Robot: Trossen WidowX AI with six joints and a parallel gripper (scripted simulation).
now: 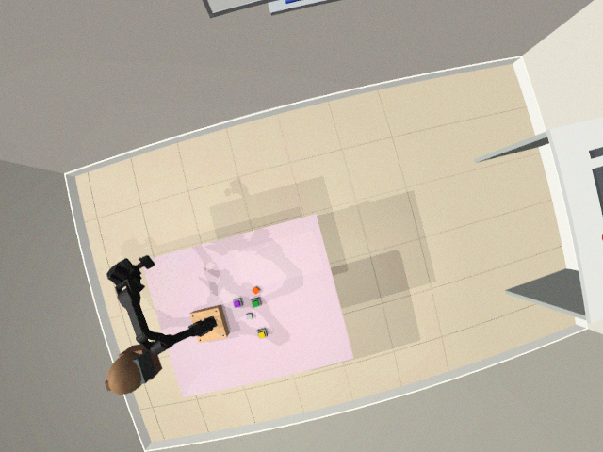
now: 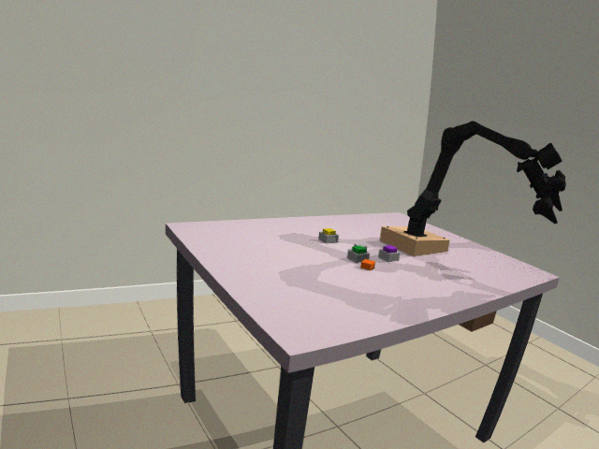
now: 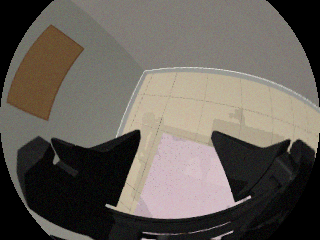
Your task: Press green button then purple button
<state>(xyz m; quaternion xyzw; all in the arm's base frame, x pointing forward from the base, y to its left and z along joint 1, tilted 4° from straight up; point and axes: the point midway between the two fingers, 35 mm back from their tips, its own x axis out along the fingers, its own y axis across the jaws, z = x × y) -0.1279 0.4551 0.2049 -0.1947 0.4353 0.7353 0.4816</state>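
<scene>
My gripper tip is now 470 mm to the left of the green button, 440 mm short of it and 190 mm above it. Round my gripper tip: orange block 470 mm ahead, 410 mm to the right, 220 mm below; then grey block 530 mm to the right, 370 mm ahead, 220 mm below; then purple button 430 mm to the right, 340 mm ahead, 190 mm below.
</scene>
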